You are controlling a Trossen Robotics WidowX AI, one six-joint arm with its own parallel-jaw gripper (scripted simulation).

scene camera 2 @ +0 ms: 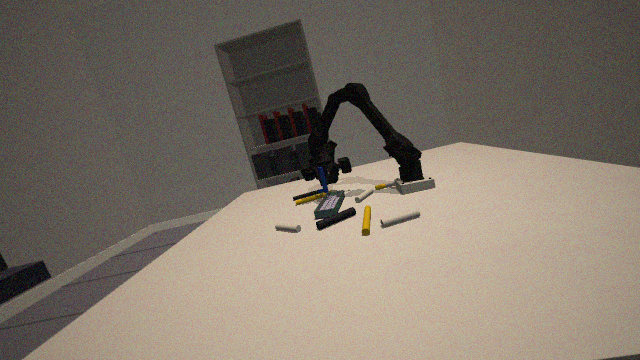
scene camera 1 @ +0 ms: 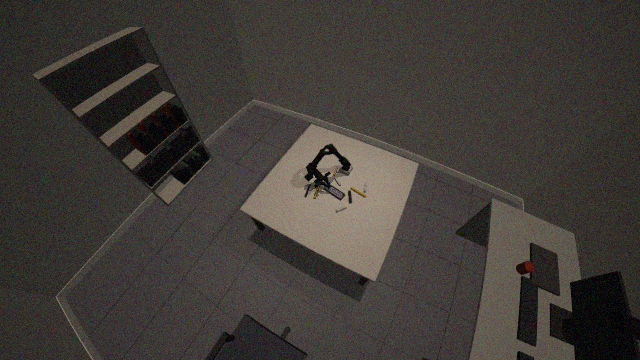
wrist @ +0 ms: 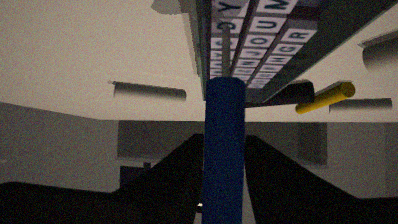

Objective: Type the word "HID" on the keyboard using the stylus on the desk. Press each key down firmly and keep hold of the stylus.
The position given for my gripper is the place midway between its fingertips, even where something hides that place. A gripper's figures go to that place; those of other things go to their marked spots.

Labels:
My gripper (wrist: 224,143): 0.11 m from the lens. A black cylinder (wrist: 304,92): 0.28 m from the lens.

